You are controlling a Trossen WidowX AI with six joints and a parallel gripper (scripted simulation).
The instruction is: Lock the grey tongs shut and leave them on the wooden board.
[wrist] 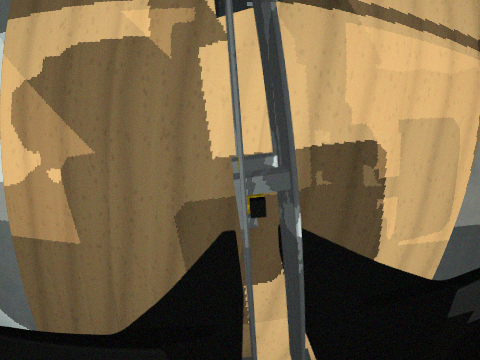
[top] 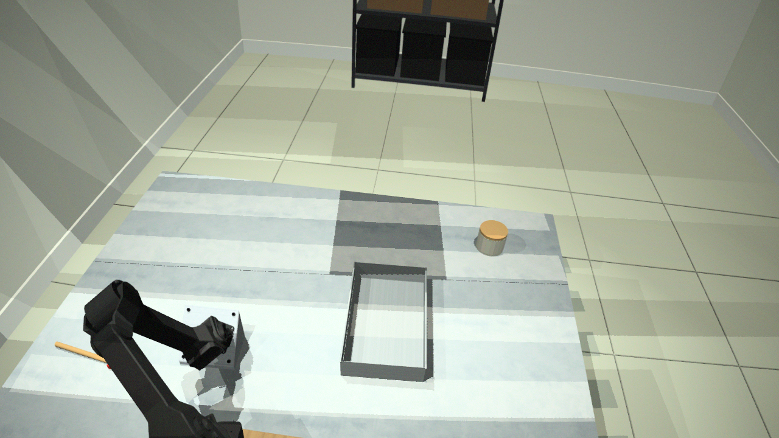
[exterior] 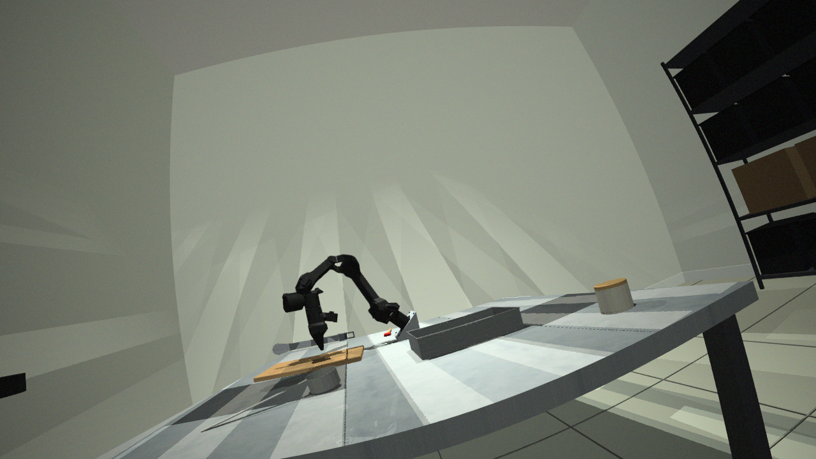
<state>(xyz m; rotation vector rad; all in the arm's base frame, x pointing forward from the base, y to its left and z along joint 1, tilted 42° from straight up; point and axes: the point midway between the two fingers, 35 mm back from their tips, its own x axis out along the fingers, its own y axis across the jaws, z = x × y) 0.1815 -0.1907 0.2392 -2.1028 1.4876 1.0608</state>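
Right now the yellow mark is 3 cm to the left of my gripper tip, 3 cm above it and 1 cm behind it. Round my gripper tip: wooden board: 4 cm to the right, 4 cm below, 1 cm ahead; then roasting tin: 48 cm to the left, 16 cm ahead, 2 cm below.
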